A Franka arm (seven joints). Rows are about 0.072 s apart.
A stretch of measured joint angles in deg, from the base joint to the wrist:
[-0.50, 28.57, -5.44, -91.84, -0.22, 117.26, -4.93]
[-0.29, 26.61, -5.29, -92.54, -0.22, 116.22, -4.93]
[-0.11, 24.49, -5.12, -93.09, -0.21, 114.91, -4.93]
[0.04, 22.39, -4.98, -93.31, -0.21, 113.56, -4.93]
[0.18, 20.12, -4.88, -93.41, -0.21, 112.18, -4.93]
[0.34, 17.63, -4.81, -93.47, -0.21, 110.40, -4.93]
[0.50, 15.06, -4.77, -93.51, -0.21, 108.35, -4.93]
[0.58, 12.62, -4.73, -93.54, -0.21, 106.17, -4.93]
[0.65, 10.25, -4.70, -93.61, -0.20, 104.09, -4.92]
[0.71, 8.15, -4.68, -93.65, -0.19, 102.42, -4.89]
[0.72, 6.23, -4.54, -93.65, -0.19, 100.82, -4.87]
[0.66, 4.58, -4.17, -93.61, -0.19, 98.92, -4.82]
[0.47, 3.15, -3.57, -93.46, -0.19, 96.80, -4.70]
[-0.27, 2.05, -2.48, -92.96, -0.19, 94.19, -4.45]
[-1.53, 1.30, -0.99, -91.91, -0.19, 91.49, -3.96]
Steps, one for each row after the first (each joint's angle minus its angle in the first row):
[0.21, -1.96, 0.15, -0.70, 0.00, -1.04, 0.00]
[0.39, -4.08, 0.32, -1.25, 0.01, -2.35, 0.00]
[0.54, -6.18, 0.46, -1.47, 0.01, -3.70, 0.00]
[0.68, -8.45, 0.56, -1.57, 0.01, -5.08, 0.00]
[0.84, -10.94, 0.63, -1.63, 0.01, -6.86, 0.00]
[1.00, -13.51, 0.67, -1.67, 0.01, -8.91, 0.00]
[1.08, -15.95, 0.71, -1.70, 0.01, -11.09, 0.00]
[1.15, -18.32, 0.74, -1.77, 0.02, -13.17, 0.01]
[1.21, -20.42, 0.76, -1.81, 0.03, -14.84, 0.04]
[1.22, -22.34, 0.90, -1.81, 0.03, -16.44, 0.06]
[1.16, -23.99, 1.27, -1.77, 0.03, -18.34, 0.11]
[0.97, -25.42, 1.87, -1.62, 0.03, -20.46, 0.23]
[0.23, -26.52, 2.96, -1.12, 0.03, -23.07, 0.48]
[-1.03, -27.27, 4.45, -0.07, 0.03, -25.77, 0.97]

